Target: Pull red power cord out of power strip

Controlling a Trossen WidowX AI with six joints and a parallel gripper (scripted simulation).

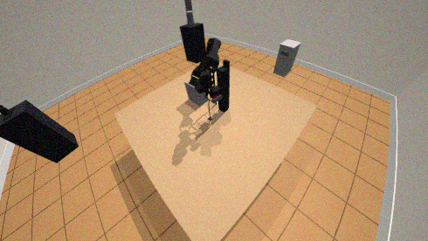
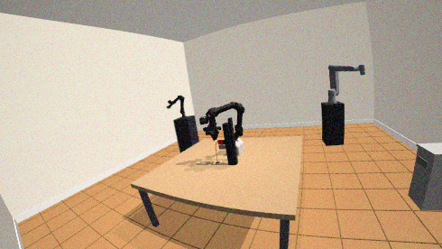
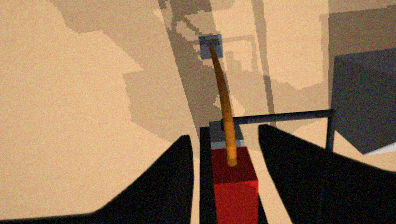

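Now: the red plug 70 mm to the left of my gripper tip and 10 mm below it. Round my gripper tip: dark square base 10 mm behind, 10 mm to the right, 210 mm below.
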